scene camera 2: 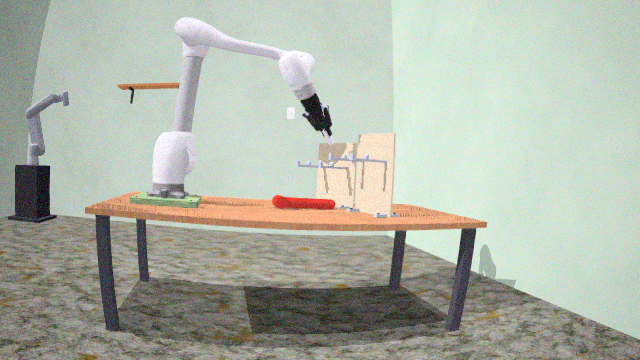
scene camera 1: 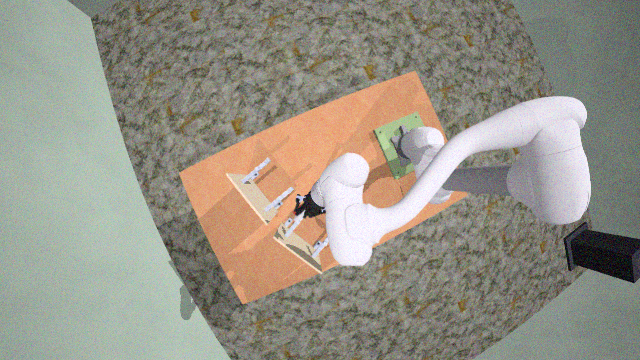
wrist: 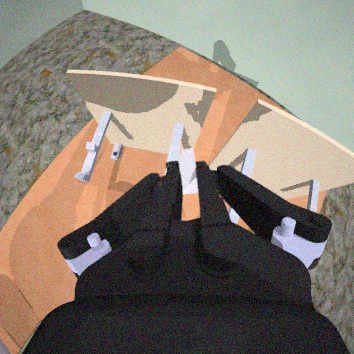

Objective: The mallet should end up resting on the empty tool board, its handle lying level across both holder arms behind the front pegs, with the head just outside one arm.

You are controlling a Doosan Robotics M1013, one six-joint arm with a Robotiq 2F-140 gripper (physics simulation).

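Frame: origin at the arm's base, x ahead, y left, z up, level; millimetres.
Seen in the pictures: gripper, between the fingertips: (scene camera 2: 332, 142) (scene camera 1: 296, 217) (wrist: 188, 159); arm's base, origin of its link: (scene camera 2: 167, 195) (scene camera 1: 408, 147).
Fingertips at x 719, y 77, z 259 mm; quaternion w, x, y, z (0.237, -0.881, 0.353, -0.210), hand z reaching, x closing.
Note:
Offsets run from my fingertips to a thing's middle. Level surfaces: height alone.
The red mallet {103 mm back, 6 mm right, 262 mm down} (scene camera 2: 312, 203) lies flat on the tabletop in scene camera 2, head end to the left, handle end toward the boards. In scene camera 1 the arm and gripper hide most of it; it does not show in the wrist view. My gripper (scene camera 2: 328, 138) (wrist: 188, 159) is shut with nothing between its fingers, well above the mallet and near the holder-arm height. Two upright tool boards stand side by side: one board {98 mm ahead, 168 mm right, 121 mm down} (scene camera 1: 250, 195) (scene camera 2: 376, 177) (wrist: 295, 145) and another board {9 mm ahead, 127 mm left, 138 mm down} (scene camera 1: 301, 247) (scene camera 2: 336, 187) (wrist: 150, 117). Each has two pegged holder arms, with no tool on them.
The wooden table {285 mm down} (scene camera 1: 225, 225) (scene camera 2: 240, 215) carries the boards and the green base plate (scene camera 1: 385, 140) (scene camera 2: 165, 201) under the robot. Holder arms (scene camera 1: 280, 199) (wrist: 97, 145) project from the boards close to the gripper. A wall shelf (scene camera 2: 150, 86) and a second small robot (scene camera 2: 36, 125) are behind.

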